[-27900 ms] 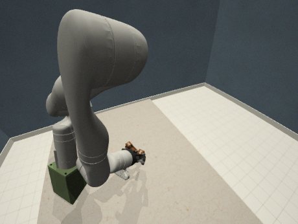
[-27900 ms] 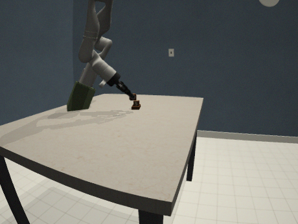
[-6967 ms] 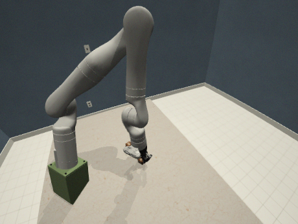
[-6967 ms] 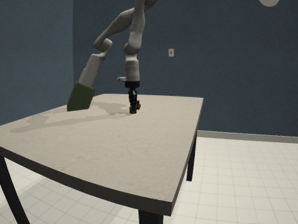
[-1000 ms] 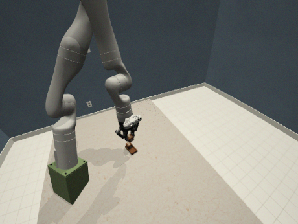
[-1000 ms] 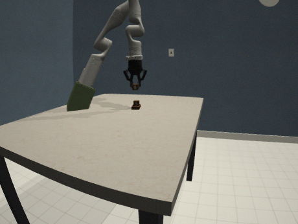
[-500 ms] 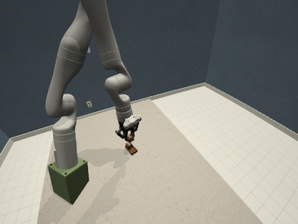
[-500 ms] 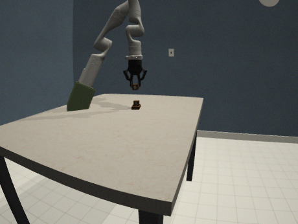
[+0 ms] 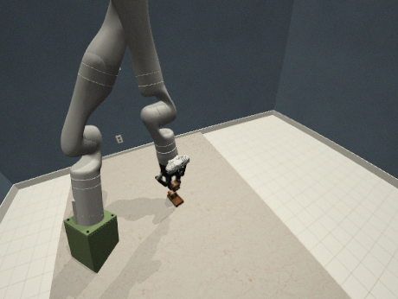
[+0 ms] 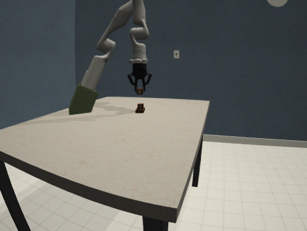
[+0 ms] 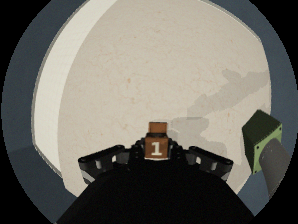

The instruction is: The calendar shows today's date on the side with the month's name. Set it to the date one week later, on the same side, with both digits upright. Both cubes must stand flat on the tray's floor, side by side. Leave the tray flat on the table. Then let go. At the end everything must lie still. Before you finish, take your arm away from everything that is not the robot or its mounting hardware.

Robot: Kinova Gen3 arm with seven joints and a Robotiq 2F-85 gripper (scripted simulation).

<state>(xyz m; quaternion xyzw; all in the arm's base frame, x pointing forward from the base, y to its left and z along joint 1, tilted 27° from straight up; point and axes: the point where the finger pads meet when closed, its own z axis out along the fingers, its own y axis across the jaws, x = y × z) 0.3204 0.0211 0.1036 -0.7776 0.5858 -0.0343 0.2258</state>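
My hand is 120 mm above the brown calendar tray, 20 mm to the right of it and 10 mm past it. Also, from my hand: brown digit cube 10 mm below.
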